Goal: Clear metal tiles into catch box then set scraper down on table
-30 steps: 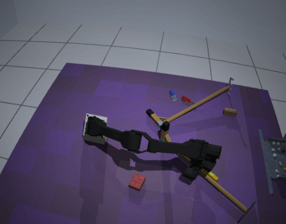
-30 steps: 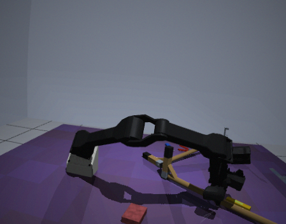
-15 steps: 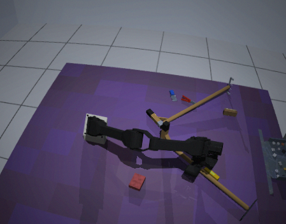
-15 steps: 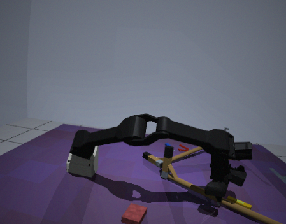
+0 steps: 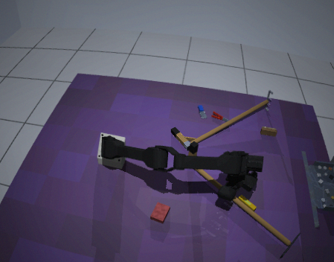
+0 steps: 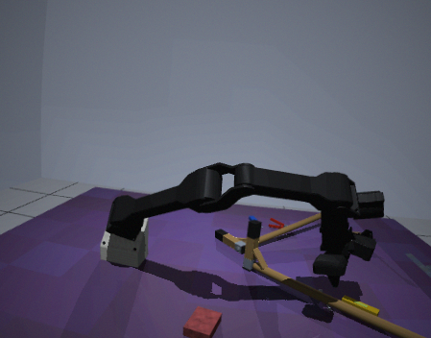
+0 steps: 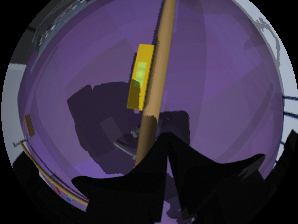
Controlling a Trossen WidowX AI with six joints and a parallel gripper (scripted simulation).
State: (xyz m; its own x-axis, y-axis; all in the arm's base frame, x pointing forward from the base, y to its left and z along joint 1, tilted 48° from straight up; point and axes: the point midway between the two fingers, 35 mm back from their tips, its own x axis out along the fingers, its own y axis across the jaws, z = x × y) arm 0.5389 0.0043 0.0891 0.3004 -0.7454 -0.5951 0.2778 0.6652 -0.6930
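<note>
The long scraper lies 30 mm ahead of my gripper tip and 10 mm below it. From my gripper tip the other things lie so: red block: 270 mm behind, 140 mm to the right, 60 mm below; yellow block: 70 mm ahead, 10 mm to the left, 50 mm below; brown block: 140 mm ahead, 490 mm to the left, 50 mm below.
</note>
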